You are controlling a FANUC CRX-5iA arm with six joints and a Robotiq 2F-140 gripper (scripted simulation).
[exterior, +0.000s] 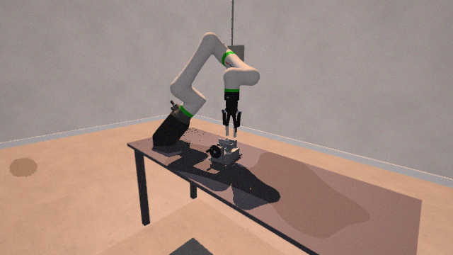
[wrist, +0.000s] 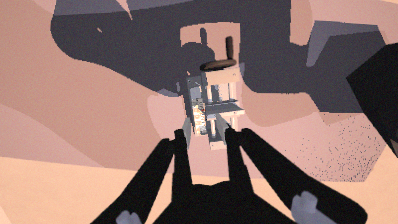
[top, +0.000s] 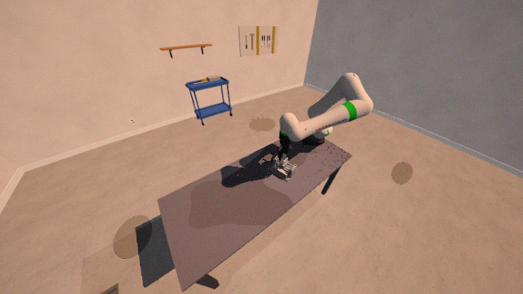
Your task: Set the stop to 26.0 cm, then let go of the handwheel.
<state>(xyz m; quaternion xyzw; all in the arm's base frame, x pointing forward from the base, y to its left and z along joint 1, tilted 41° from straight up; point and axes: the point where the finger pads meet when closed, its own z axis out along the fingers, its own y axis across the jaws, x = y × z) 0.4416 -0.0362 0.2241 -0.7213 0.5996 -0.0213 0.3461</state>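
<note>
Right now the handwheel is 140 mm to the right of my hand, 100 mm below it and 30 mm behind it. The rest, counted from my hand: grey stop fixture: 100 mm below, 40 mm behind, 10 mm to the right.
</note>
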